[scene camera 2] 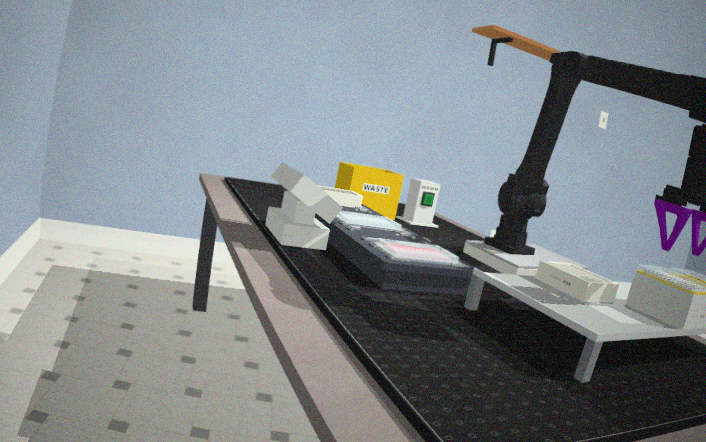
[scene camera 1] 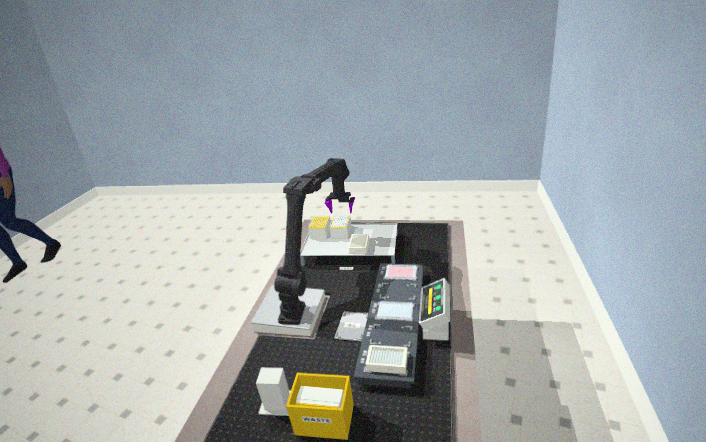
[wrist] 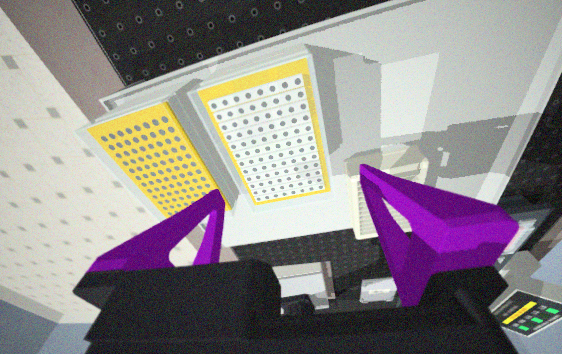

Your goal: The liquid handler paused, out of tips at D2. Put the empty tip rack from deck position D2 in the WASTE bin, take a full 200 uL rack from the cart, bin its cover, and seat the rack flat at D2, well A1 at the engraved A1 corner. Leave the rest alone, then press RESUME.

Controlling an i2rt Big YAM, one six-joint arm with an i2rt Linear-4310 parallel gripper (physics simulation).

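Seen in the pictures: gripper, between the fingertips: [scene camera 2: 680, 252] [scene camera 1: 341, 213] [wrist: 287, 184]; arm's base, origin of its link: [scene camera 2: 508, 248] [scene camera 1: 292, 313] [wrist: 297, 303].
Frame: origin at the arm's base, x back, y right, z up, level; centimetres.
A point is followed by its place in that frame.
My gripper [scene camera 1: 341, 212] @[x -13.2, y -58.1, z 14.0 cm] [scene camera 2: 683, 252] @[x -13.2, y -58.1, z 14.0 cm] [wrist: 287, 184] @[x -13.2, y -58.1, z 14.0 cm] is open and empty, above the racks on the white cart [scene camera 1: 382, 234] @[x -33.1, y -54.9, z 3.0 cm] [scene camera 2: 588, 330] @[x -40.1, y -63.3, z 3.5 cm]. A yellow-topped rack of dark holes [scene camera 1: 319, 223] @[x -2.1, y -55.3, z 10.0 cm] [wrist: 150, 155] @[x -2.1, y -61.2, z 10.1 cm] stands at the cart's left in the wrist view. Beside it is a rack with a white perforated top and yellow rim [scene camera 1: 340, 223] @[x -12.8, y -54.6, z 10.1 cm] [wrist: 265, 135] @[x -12.1, y -60.1, z 10.1 cm]. Both show a pale translucent border. The dark deck [scene camera 1: 397, 289] @[x -41.3, y -12.9, z 1.8 cm] [scene camera 2: 364, 262] @[x -50.3, y -20.2, z -1.2 cm] has two uncovered positions; their labels are unreadable. The yellow WASTE bin [scene camera 1: 302, 425] @[x -15.8, y 50.2, z 2.1 cm] [scene camera 2: 354, 179] @[x -28.0, y 38.8, z 7.0 cm] holds a white object. A green button [scene camera 2: 427, 198] @[x -4.9, y 35.5, z 5.3 cm] faces scene camera 2.
A cream slotted box [scene camera 1: 358, 243] @[x -22.6, y -42.6, z 5.7 cm] [scene camera 2: 567, 281] @[x -26.8, y -45.9, z 4.9 cm] [wrist: 360, 220] @[x -19.3, y -41.9, z 5.6 cm] is on the cart. The deck bears a pink plate [scene camera 1: 400, 271] @[x -42.4, y -23.2, z 3.3 cm] [scene camera 2: 416, 250] @[x -44.0, y -25.8, z 3.1 cm], a pale blue plate [scene camera 1: 394, 310] @[x -40.6, y 1.6, z 3.3 cm] and a cream slotted rack [scene camera 1: 386, 358] @[x -38.8, y 26.4, z 4.6 cm]. A control panel [scene camera 1: 435, 307] @[x -55.4, y 6.9, z 9.3 cm] stands beside it. A person [scene camera 1: 7, 218] is at left.
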